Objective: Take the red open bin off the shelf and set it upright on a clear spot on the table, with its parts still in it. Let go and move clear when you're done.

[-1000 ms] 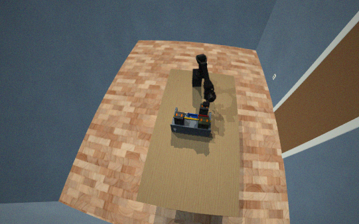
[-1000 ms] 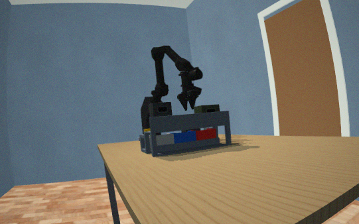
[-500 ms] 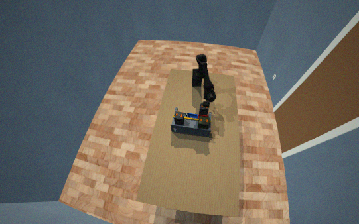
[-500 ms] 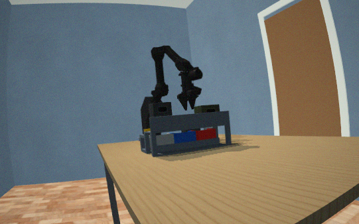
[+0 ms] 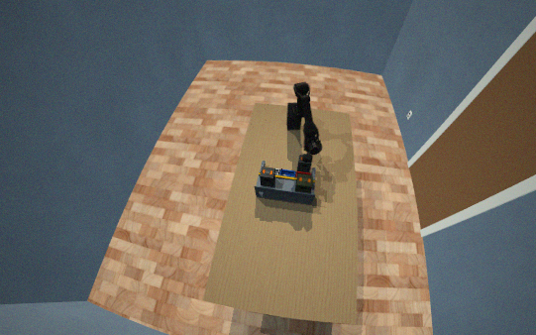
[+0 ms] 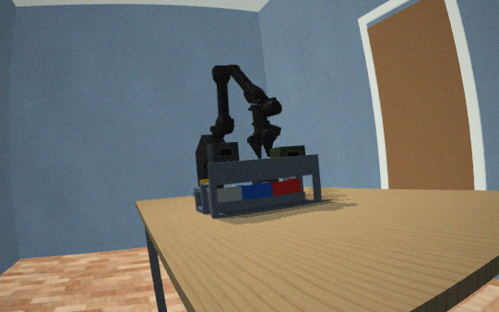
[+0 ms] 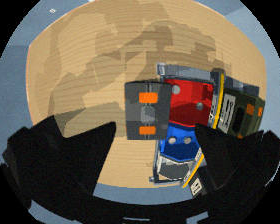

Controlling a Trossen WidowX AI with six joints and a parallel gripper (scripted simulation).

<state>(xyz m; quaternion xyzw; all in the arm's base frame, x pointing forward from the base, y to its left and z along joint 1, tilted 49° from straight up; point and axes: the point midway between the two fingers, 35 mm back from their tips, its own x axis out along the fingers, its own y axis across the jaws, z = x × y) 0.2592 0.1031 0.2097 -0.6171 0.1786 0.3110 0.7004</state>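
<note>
Now: the red bin 160 mm below my hand, 110 mm ahead of it and 20 mm to the left of it. Round my hand: blue bin 160 mm below, 130 mm ahead, 90 mm to the right; grey bin 200 mm to the right, 160 mm below, 150 mm ahead.
</note>
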